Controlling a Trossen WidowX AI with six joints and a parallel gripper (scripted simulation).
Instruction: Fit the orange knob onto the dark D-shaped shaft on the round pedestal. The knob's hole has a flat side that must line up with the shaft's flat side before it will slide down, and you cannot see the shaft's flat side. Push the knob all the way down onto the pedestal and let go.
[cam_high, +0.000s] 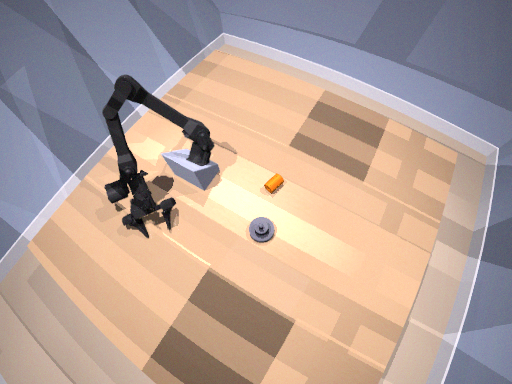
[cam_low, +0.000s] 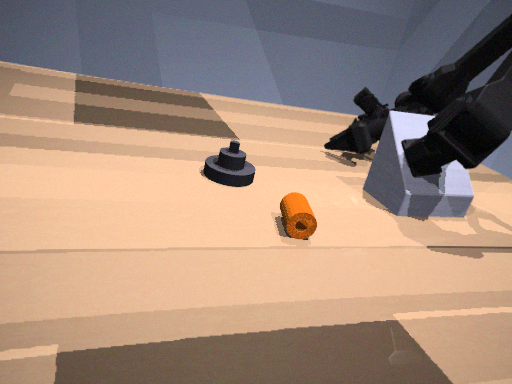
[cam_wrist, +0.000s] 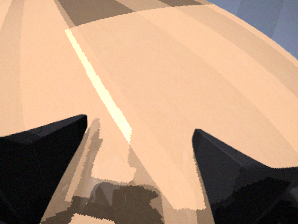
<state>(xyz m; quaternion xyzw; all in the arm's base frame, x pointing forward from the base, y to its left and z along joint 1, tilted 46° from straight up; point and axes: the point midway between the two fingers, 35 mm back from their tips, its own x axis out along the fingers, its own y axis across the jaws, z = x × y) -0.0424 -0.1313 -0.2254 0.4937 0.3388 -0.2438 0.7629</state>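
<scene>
Right now the orange knob is 290 mm ahead of my gripper tip, 330 mm to the left of it and 10 mm above it. The rest, counted from my gripper tip: dark pedestal: 320 mm ahead, 160 mm to the left, 20 mm above.
</scene>
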